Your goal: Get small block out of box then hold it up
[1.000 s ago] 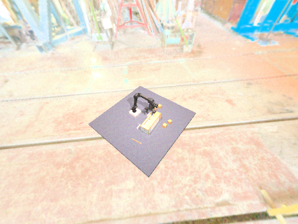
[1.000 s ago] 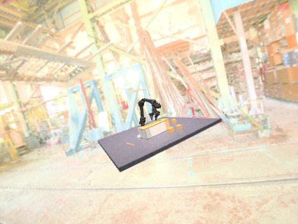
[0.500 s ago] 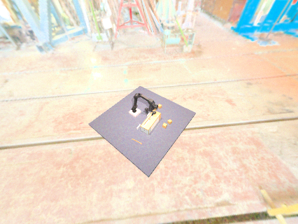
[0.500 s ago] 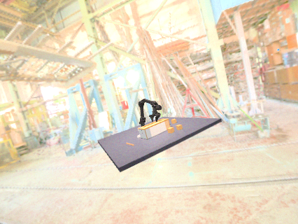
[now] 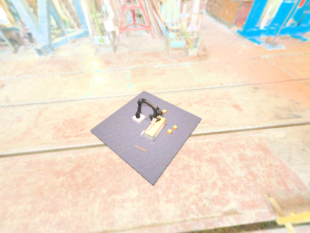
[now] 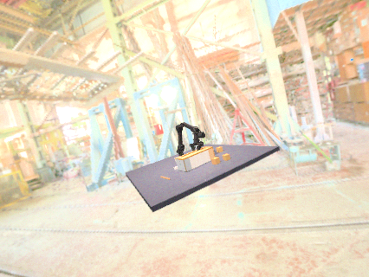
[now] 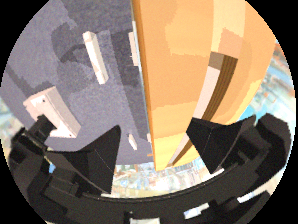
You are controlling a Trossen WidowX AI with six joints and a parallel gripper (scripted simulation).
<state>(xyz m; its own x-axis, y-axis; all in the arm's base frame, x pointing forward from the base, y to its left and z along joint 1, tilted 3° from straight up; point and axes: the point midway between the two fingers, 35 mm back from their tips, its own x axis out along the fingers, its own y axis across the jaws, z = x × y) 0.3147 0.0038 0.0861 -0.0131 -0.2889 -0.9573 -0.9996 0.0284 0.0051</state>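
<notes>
Now: gripper tip 40 mm short of the small orange block, 40 mm to the left of it and 10 mm above it. Round my gripper tip: thin orange stick 40 mm ahead, 440 mm to the right, 100 mm below; clear-fronted box 30 mm ahead, 70 mm to the right, 40 mm below.
</notes>
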